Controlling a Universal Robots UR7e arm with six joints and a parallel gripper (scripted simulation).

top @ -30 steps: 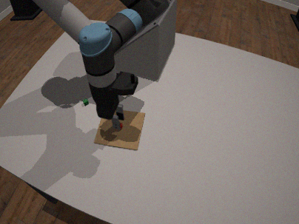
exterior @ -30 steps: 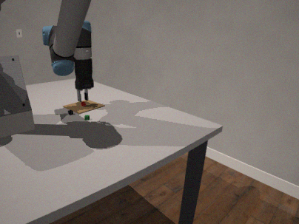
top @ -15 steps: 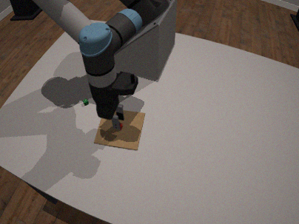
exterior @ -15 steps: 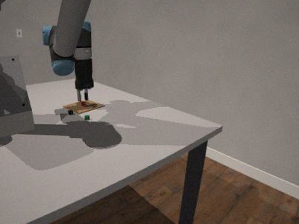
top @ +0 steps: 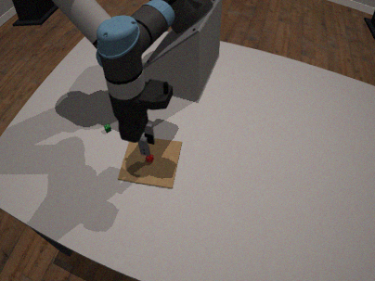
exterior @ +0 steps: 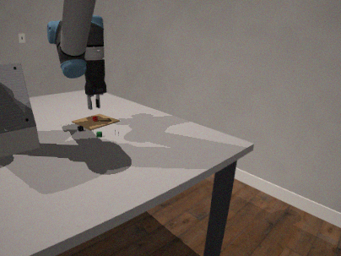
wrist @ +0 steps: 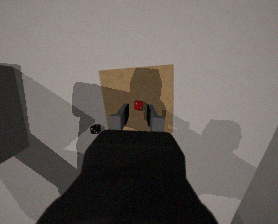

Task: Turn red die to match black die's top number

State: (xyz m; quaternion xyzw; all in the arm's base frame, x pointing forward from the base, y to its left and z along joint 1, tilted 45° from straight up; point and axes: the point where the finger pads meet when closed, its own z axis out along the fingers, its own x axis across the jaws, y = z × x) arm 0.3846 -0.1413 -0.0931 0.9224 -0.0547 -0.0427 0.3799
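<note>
Now: the red die 60 mm below my hand. The rest, counted from my hand: green die 150 mm to the right, 70 mm below, 70 mm behind; black die 90 mm behind, 70 mm below, 50 mm to the right; tan mat 70 mm below.
</note>
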